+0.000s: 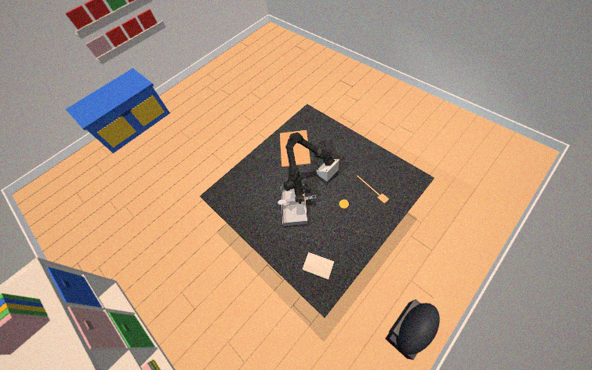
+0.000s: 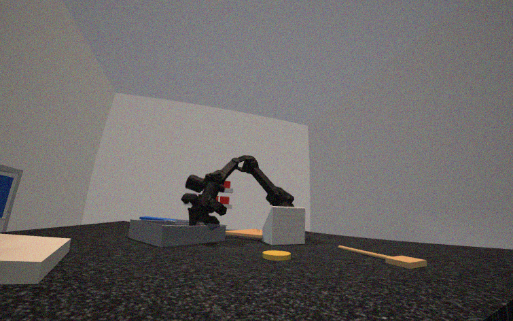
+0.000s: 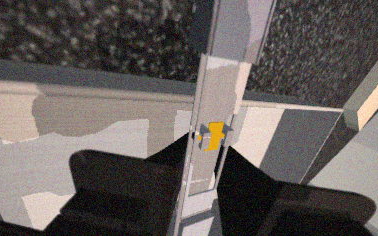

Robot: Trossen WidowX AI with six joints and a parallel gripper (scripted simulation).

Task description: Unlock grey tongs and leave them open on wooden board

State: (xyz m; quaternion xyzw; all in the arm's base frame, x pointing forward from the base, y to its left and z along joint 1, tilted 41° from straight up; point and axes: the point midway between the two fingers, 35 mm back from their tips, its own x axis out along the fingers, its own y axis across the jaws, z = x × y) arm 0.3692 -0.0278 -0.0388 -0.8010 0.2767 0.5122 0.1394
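My gripper tip is 4 cm short of the grey roasting tin and 3 cm to the left of it. Round my gripper tip: yellow lock piece (3 cm behind, 3 cm above); wooden board (39 cm to the right, 37 cm behind, 3 cm below); cream slab (39 cm to the left, 27 cm ahead, 2 cm below).
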